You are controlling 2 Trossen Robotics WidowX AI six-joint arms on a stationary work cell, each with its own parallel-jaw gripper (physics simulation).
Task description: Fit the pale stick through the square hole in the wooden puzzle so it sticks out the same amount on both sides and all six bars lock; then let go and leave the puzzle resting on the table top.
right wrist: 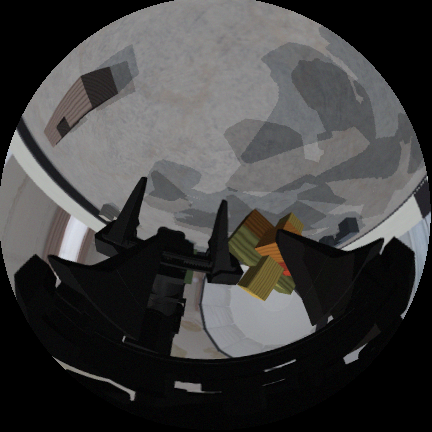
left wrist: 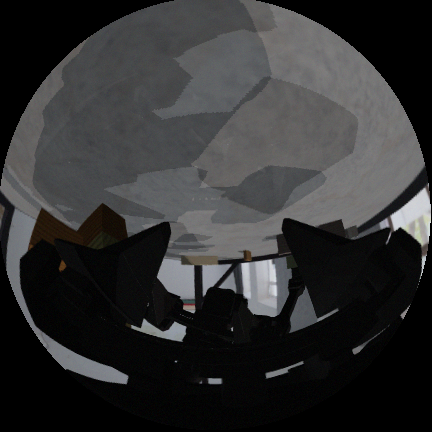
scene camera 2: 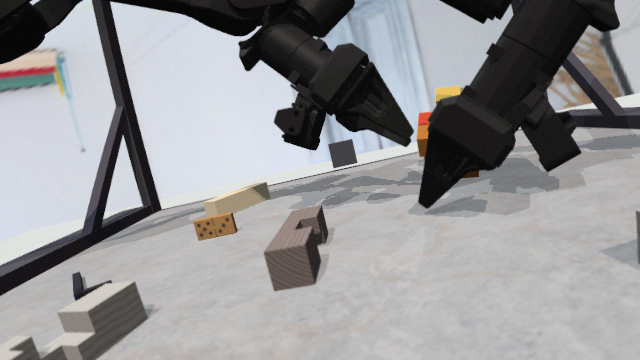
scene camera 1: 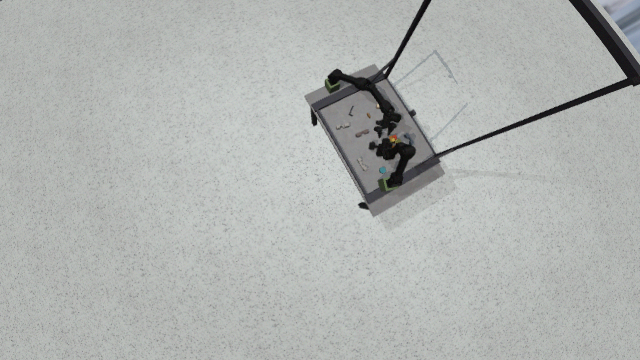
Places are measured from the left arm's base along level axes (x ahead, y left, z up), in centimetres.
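Pixels of known places: left gripper, between the fingertips: [right wrist: 184, 187] [left wrist: 227, 225] [scene camera 2: 434, 192] [scene camera 1: 377, 141]; right gripper, between the fingertips: [right wrist: 220, 238] [left wrist: 185, 291] [scene camera 2: 410, 140] [scene camera 1: 383, 136]; left arm's base, origin of its link: [scene camera 1: 390, 183]; right arm's base, origin of its link: [left wrist: 296, 266] [scene camera 1: 332, 81].
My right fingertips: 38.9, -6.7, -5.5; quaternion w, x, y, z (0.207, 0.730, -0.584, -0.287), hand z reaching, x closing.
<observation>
Ahead of a thing's pixels: the offset from my right fingertips to its top centre, as dx, dy, dz.
The puzzle of orange, red, yellow and olive bars @[-4.6, -7.8, +5.0] [scene camera 1: 393, 139] [scene camera 2: 423, 142] [right wrist: 262, 277] stands at the table's far side in scene camera 2, largely behind my left gripper. Its square hole cannot be made out. The pale stick @[+28.8, -8.9, -3.4] [scene camera 2: 237, 200] [left wrist: 200, 260] lies flat on the table, apart from the puzzle, behind the domino. My left gripper [scene camera 2: 426, 202] [left wrist: 227, 225] [right wrist: 184, 187] is open and empty, low over the table, beside and in front of the puzzle. My right gripper [scene camera 2: 407, 140] is open and empty, above the table near the puzzle.
A brown notched bar @[+7.9, +15.9, -3.4] [scene camera 2: 292, 250] [right wrist: 97, 87], an orange domino @[+23.2, +5.9, -3.8] [scene camera 2: 215, 226], a grey notched block @[+17.3, +30.8, -3.4] [scene camera 2: 107, 315] and a black bracket @[+30.3, +18.7, -5.4] [scene camera 2: 78, 286] lie about the table. A teal object @[-26.8, +6.0, -4.2] [scene camera 1: 382, 170] and a pale notched bar @[-18.5, +22.1, -3.4] [scene camera 1: 362, 163] lie near the left arm's base.
</observation>
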